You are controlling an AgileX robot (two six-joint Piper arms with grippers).
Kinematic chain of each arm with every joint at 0, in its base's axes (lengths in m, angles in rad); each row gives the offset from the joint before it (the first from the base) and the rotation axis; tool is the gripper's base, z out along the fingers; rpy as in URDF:
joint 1: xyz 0 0 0.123 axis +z
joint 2: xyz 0 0 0 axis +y
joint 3: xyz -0.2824 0 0.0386 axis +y
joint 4: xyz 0.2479 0 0.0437 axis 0.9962 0 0.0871
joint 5: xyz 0 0 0 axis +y
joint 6: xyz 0.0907 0 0.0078 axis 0.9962 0 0.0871
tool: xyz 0 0 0 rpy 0 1.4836 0
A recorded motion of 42 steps. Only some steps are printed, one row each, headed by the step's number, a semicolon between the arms.
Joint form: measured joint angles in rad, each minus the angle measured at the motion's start. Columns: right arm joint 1, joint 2, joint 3, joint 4, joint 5, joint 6; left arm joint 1, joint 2, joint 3, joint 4, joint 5, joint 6.
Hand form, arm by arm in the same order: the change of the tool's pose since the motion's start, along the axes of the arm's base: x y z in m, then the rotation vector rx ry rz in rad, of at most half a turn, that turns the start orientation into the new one. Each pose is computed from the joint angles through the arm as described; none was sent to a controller.
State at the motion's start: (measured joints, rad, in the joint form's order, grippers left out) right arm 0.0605 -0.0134 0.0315 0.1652 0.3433 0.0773; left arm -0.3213 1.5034 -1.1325 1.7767 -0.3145 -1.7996
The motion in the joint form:
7: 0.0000 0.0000 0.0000 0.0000 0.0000 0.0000; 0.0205 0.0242 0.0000 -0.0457 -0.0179 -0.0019
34: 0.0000 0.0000 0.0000 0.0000 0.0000 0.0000; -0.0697 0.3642 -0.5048 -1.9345 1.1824 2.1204
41: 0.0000 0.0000 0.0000 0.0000 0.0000 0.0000; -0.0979 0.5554 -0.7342 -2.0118 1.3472 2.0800
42: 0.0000 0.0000 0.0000 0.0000 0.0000 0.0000; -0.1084 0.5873 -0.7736 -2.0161 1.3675 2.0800
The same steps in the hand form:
7: 0.0000 0.0000 0.0000 0.0000 0.0000 0.0000; 0.0067 0.0035 -0.0074 -0.0395 0.0422 0.0176
34: 0.0000 0.0000 0.0000 0.0000 0.0000 0.0000; 0.0619 -0.0339 -0.0371 0.4884 0.4595 -0.0632
41: 0.0000 0.0000 0.0000 0.0000 0.0000 0.0000; 0.0881 -0.0665 -0.0591 0.4489 0.6089 -0.1267
42: 0.0000 0.0000 0.0000 0.0000 0.0000 0.0000; 0.0914 -0.0739 -0.0630 0.4537 0.6185 -0.1437

